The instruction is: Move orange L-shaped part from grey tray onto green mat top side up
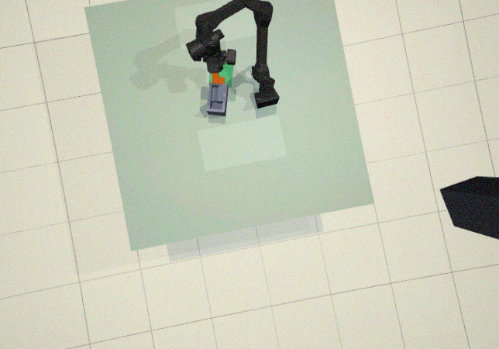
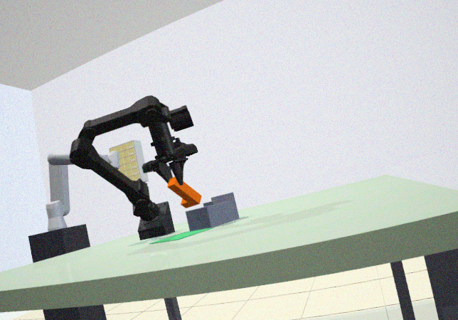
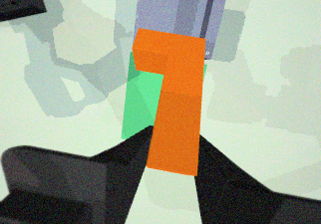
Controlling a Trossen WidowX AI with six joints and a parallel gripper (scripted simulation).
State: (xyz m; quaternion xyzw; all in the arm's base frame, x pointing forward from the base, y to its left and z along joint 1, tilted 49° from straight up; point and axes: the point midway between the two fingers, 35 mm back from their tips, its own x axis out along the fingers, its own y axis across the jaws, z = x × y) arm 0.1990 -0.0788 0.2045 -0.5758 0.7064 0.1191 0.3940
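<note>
Right now the green mat is 150 mm below my gripper tip, 10 mm to the right of it and 10 mm behind it. The rest, counted from my gripper tip: orange L-shaped part (40 mm to the left, 30 mm below).
</note>
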